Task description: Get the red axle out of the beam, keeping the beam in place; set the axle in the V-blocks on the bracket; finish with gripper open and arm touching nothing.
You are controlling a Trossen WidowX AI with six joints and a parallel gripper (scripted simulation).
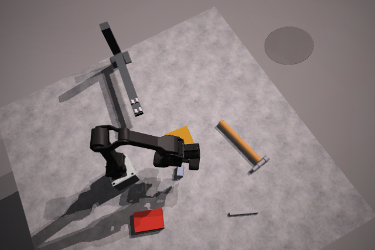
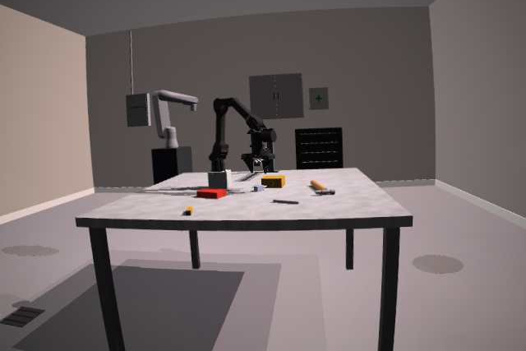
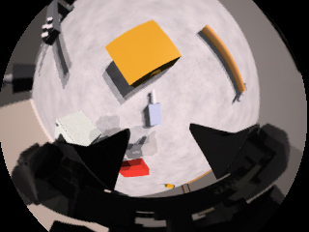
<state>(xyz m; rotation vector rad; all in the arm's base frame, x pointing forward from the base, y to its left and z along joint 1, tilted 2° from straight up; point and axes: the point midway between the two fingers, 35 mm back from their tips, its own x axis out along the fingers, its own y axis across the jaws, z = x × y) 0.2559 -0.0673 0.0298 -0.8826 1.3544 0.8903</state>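
Right now the grey-blue block is 8 cm below my gripper tip, 2 cm to the left of it and 1 cm ahead of it. Also, from my gripper tip: red block 19 cm behind, 16 cm to the right, 8 cm below; then orange block 13 cm to the left, 7 cm below, 4 cm ahead; then thin grey rod 26 cm to the right, 20 cm ahead, 8 cm below.
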